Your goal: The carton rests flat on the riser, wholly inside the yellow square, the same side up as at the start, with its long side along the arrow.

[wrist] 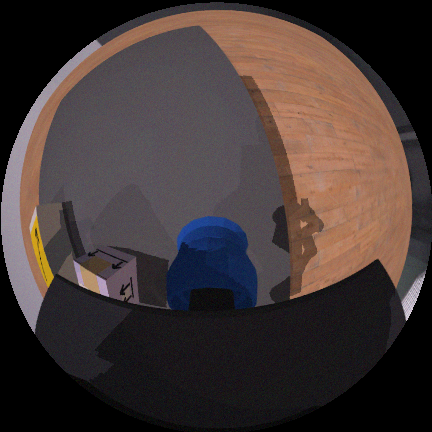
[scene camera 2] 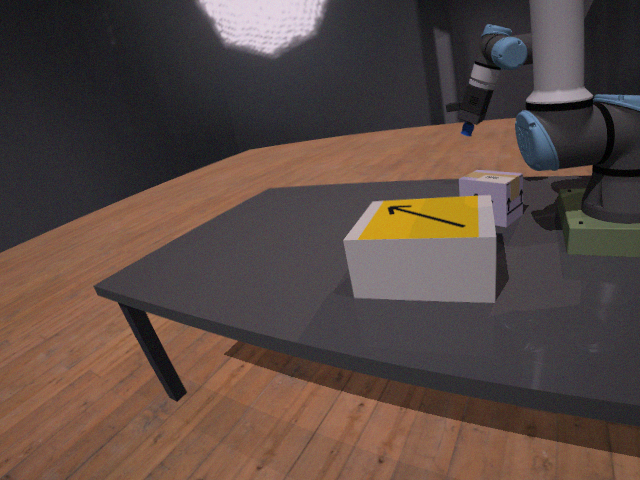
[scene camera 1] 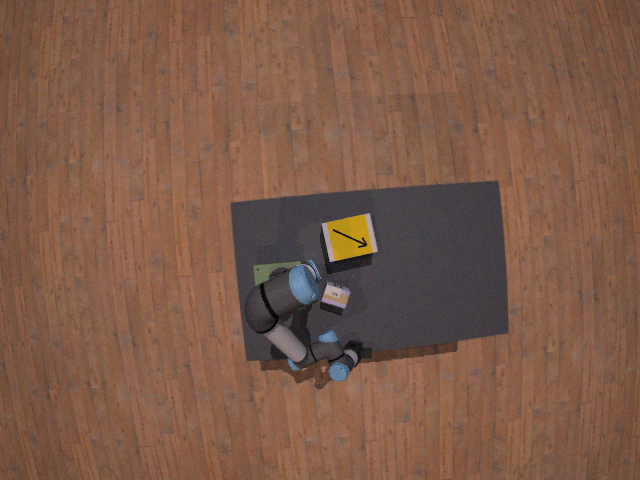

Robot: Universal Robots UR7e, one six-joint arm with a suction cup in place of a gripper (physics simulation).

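Observation:
The lavender carton [scene camera 1: 336, 295] [scene camera 2: 478, 193] [wrist: 120, 280] stands flat on the dark table, beside the riser and near the arm's base. Tan tape and a pale printed label show on its top, and black arrows on its sides point up. The riser [scene camera 1: 327, 241] [scene camera 2: 421, 268] is a white block. On its top are the yellow square [scene camera 1: 343, 251] [scene camera 2: 398, 228] [wrist: 41, 250] and the black arrow [scene camera 1: 348, 237] [scene camera 2: 426, 216]; the carton is off it. My gripper [scene camera 2: 467, 129] [wrist: 212, 235], a blue suction cup, is open and empty, high above the table and apart from the carton. In scene camera 2 the riser hides part of the carton.
The arm's green base plate [scene camera 1: 262, 272] [scene camera 2: 604, 241] is at the left end of the table [scene camera 1: 439, 258] [scene camera 2: 232, 273] in scene camera 1. The bent arm reaches over the table's near edge there, by the gripper. Wooden floor [scene camera 1: 129, 206] surrounds the table.

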